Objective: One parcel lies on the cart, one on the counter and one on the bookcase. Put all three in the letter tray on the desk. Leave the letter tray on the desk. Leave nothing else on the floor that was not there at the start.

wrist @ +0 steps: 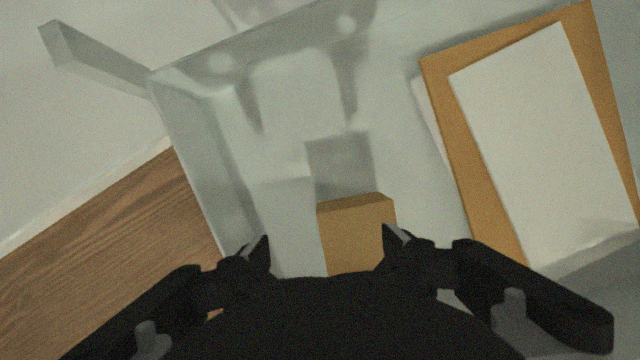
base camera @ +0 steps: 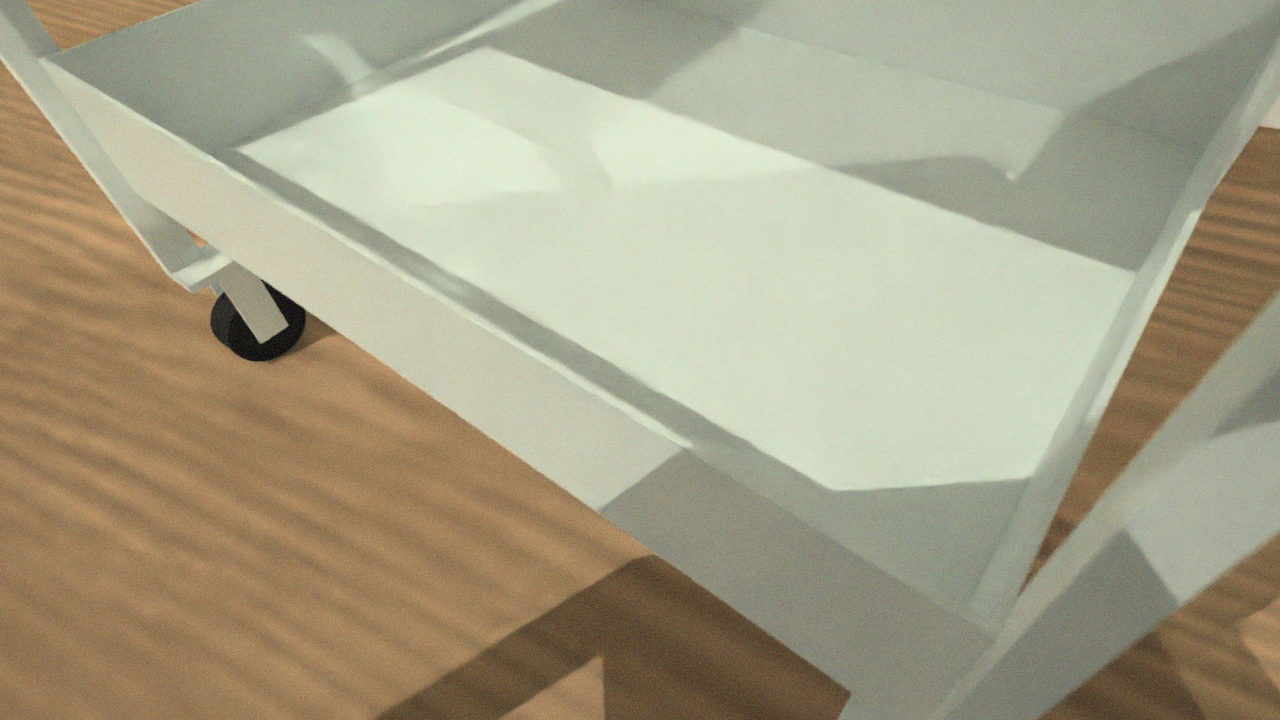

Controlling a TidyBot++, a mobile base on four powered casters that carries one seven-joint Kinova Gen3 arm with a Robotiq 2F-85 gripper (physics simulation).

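Frame: origin at the arm's base, x ahead, y left, z up, level; centimetres.
Where they show: gripper, fingertip midpoint: [wrist: 325, 243].
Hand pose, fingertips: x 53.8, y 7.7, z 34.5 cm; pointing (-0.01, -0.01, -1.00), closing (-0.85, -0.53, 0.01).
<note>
Each offset is from my fingertips to the top centre of the thing. "pt": to the spot under its first point.
The parcel on the cart, a small orange-brown box @(dy +0.9, dx -3.9, dz -2.9 cm) [wrist: 352, 240], stands on the cart's pale grey-green top tray in the wrist view, near its side wall. My gripper [wrist: 325, 243] is open and empty above the tray. The parcel shows in the right part of the gap, and the right fingertip overlaps its right edge. The parcel's near end is hidden behind the gripper body. The cart [base camera: 402, 331] [wrist: 192, 135] also shows its lower shelf in the base camera view. The other two parcels, the desk and the letter tray do not show in either view.
A flat orange-brown piece @(pt dy -13.0, dx -5.9, dz -6.9 cm) [wrist: 445, 120] with a white sheet @(dy -14.2, dx -16.3, dz -6.6 cm) [wrist: 545, 150] on top lies in the cart tray, right of the parcel. The cart's handle @(pt dy -4.2, dx +15.6, dz +2.2 cm) [wrist: 100, 62] sticks out at upper left. A black caster @(pt dy +15.4, dx -9.3, dz -70.9 cm) [base camera: 259, 326] and corner posts stand around the lower shelf.
</note>
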